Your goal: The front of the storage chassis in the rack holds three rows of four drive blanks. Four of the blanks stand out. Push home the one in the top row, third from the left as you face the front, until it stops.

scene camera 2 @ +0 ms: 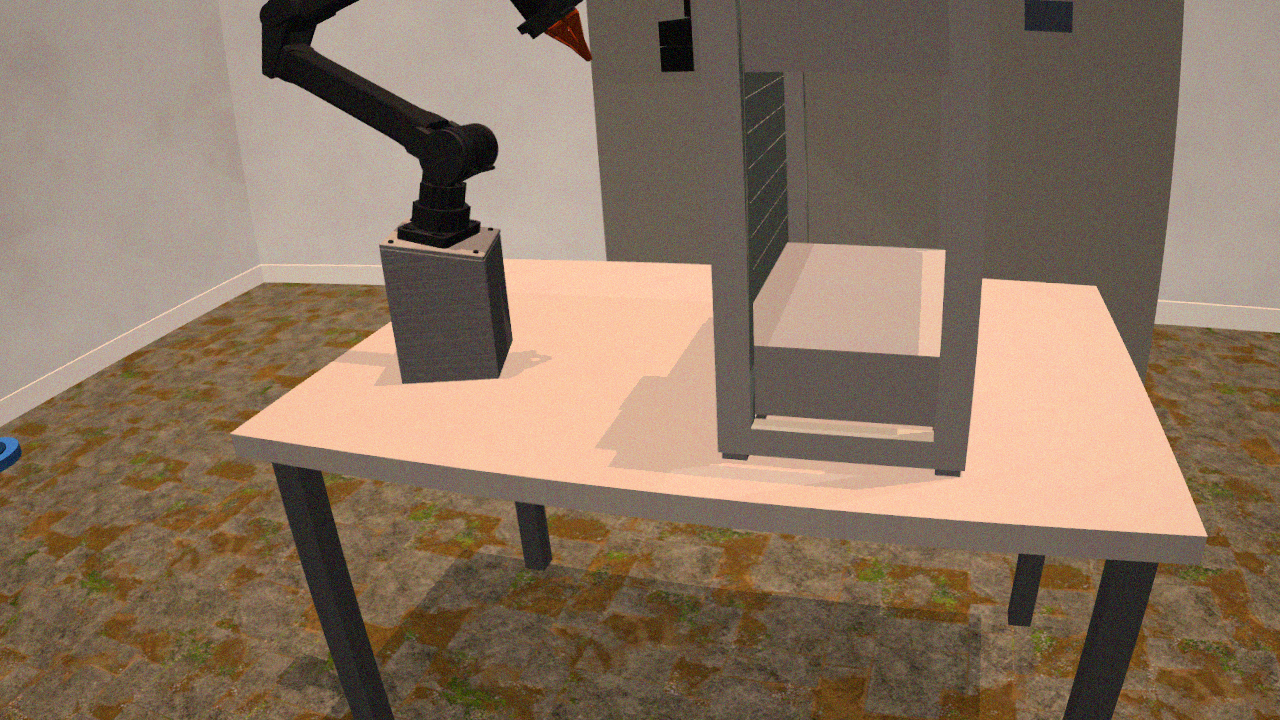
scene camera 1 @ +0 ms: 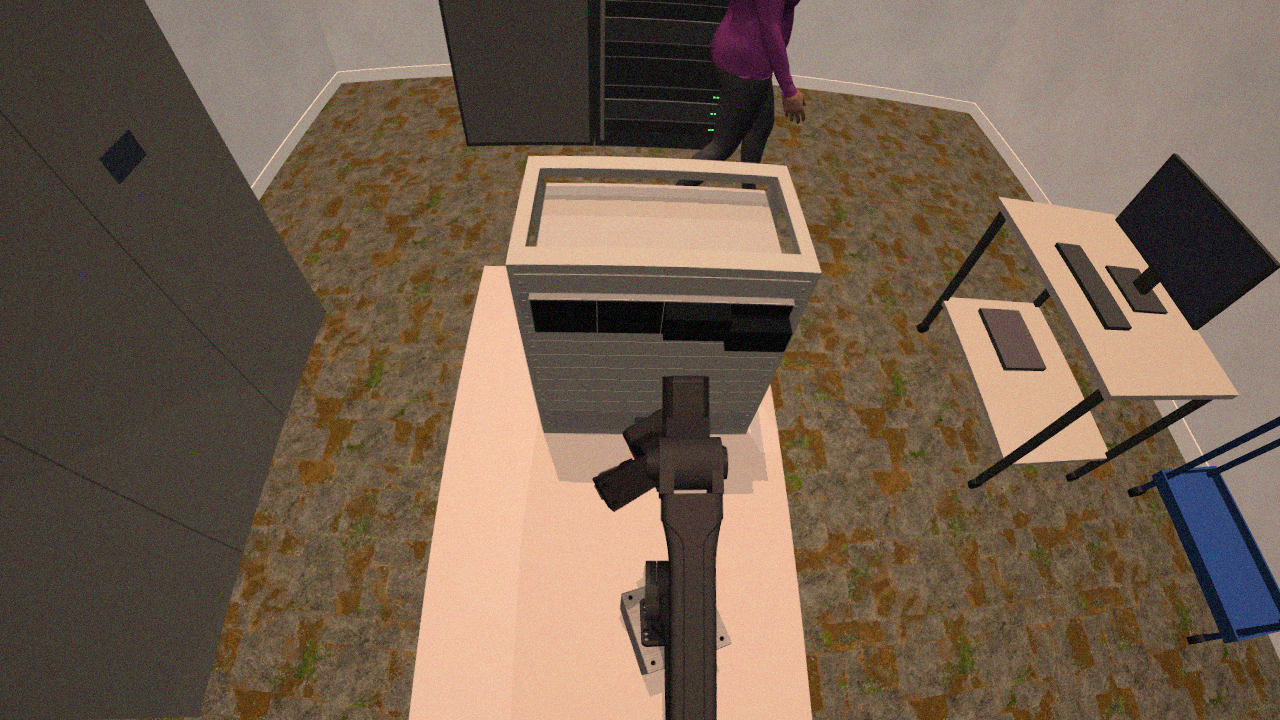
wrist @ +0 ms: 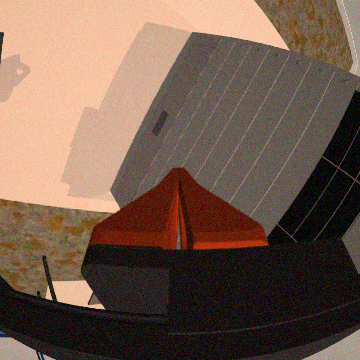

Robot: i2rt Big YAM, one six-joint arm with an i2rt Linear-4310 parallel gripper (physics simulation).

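Frame: origin at the arm's base, x ahead, y left, z up, level; centimetres.
Where they show: gripper, fingertip midpoint: [scene camera 2: 590, 60] [wrist: 178, 176]; arm's base, link origin: [scene camera 2: 439, 234].
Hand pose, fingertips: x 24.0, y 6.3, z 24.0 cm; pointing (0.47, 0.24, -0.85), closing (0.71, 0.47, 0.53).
Note:
Each offset is from my fingertips to the centre of the thing. "spot": to the spot under its first point. Level surfaces: height alone.
The black drive blanks sit in a band across the upper rack front. In scene camera 1, the two left columns [scene camera 1: 563, 316] [scene camera 1: 629, 317] look flush, the third column {spot: dx +17.9, dy -8.5, dz +8.3 cm} [scene camera 1: 694, 320] juts out, and the far right one {spot: dx +18.8, dy -20.1, dz +5.6 cm} [scene camera 1: 759, 327] juts further. I cannot tell their rows apart there. In scene camera 2, black blanks {dx +23.7, dy -20.4, dz +4.2 cm} [scene camera 2: 675, 44] project from the rack front. The wrist view shows part of the blanks {spot: dx +21.6, dy +9.5, dz +2.6 cm} [wrist: 345, 150] at right; my gripper's body hides others. My gripper [scene camera 2: 588, 57] [wrist: 178, 176] is shut and empty, its orange fingers pointing down, apart from the rack front. The arm hides it in scene camera 1.
The grey rack {dx +37.0, dy -4.1, dz -14.7 cm} [scene camera 1: 662, 262] [scene camera 2: 729, 268] [wrist: 250, 115] stands on the table {dz -44.5 cm} [scene camera 1: 474, 465] [scene camera 2: 554, 411] [wrist: 60, 125], with plain panels below the blanks. A person in purple [scene camera 1: 747, 40] is behind the rack. A side desk [scene camera 1: 1154, 358] and blue cart [scene camera 1: 1226, 555] stand at right.

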